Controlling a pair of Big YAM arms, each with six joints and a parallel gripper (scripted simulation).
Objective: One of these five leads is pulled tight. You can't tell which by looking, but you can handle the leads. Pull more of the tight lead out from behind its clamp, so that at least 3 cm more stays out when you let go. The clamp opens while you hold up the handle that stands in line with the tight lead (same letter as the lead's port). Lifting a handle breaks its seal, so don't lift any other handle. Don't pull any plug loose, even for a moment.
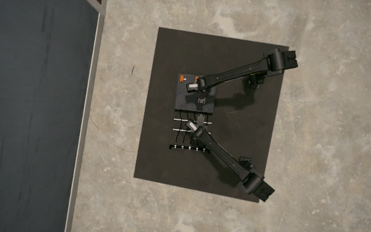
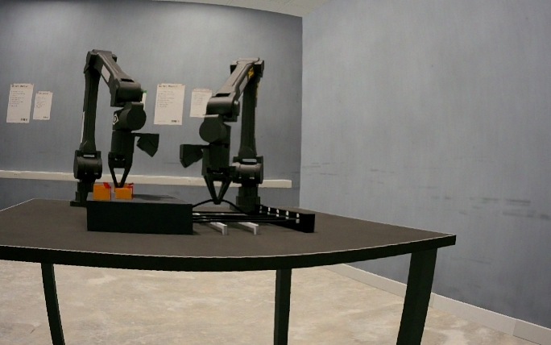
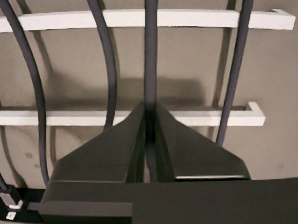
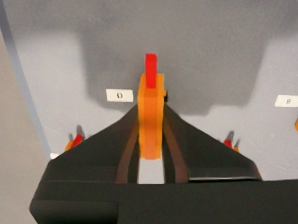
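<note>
Right now my right hand is 1 cm to the right of the orange handle and 1 cm above it.
</note>
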